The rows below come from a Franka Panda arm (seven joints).
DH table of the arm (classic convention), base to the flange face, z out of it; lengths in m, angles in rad. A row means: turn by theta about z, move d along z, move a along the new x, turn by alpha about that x. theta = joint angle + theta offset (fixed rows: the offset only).
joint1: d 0.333; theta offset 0; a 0; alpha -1.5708
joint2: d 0; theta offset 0; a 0; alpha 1.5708
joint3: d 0.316; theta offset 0; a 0.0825; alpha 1.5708
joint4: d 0; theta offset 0; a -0.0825; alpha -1.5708
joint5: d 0.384; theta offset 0; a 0; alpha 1.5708
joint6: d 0; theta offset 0; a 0.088; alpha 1.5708
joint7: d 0.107; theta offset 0; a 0; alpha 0
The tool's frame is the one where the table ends.
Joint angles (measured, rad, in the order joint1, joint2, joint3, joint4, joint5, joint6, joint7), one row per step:
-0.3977 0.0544 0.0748 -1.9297 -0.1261 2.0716 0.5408
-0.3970 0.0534 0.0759 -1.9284 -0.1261 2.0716 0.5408
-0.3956 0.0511 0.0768 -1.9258 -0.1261 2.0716 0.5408
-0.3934 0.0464 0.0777 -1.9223 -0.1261 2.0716 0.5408
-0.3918 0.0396 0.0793 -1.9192 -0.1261 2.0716 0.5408
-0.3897 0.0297 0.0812 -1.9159 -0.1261 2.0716 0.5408
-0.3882 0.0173 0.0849 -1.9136 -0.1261 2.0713 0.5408
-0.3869 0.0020 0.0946 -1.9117 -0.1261 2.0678 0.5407
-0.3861 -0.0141 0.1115 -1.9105 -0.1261 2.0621 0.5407
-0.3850 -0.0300 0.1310 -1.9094 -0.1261 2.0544 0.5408
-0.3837 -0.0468 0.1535 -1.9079 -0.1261 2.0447 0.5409
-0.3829 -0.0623 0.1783 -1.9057 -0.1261 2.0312 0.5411
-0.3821 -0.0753 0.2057 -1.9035 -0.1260 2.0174 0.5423
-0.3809 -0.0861 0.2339 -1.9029 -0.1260 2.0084 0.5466
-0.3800 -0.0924 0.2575 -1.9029 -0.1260 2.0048 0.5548
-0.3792 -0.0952 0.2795 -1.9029 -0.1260 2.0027 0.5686
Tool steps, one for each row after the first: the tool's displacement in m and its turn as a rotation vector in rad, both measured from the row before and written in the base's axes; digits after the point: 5 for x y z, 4 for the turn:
0.00043 0.00096 0.00121 -0.0007 -0.0022 0.0018
0.00057 0.00123 0.00259 -0.0017 -0.0046 0.0023
0.00054 0.00176 0.00442 -0.0029 -0.0077 0.0031
0.00017 0.00196 0.00545 -0.0035 -0.0093 0.0032
-0.00015 0.00260 0.00735 -0.0047 -0.0123 0.0040
-0.00058 0.00349 0.00827 -0.0052 -0.0134 0.0052
-0.00051 0.00696 0.00939 -0.0054 -0.0126 0.0107
-0.00005 0.01083 0.00921 -0.0051 -0.0105 0.0170
-0.00008 0.01253 0.00874 -0.0049 -0.0082 0.0196
-0.00030 0.01446 0.00912 -0.0055 -0.0073 0.0225
-0.00055 0.01546 0.00819 -0.0051 -0.0029 0.0236
-0.00029 0.01680 0.00660 -0.0046 -0.0002 0.0251
0.00000 0.01737 0.00496 -0.0044 -0.0016 0.0239
0.00045 0.01432 0.00274 -0.0025 -0.0028 0.0159
0.00085 0.01311 0.00098 -0.0004 -0.0020 0.0090

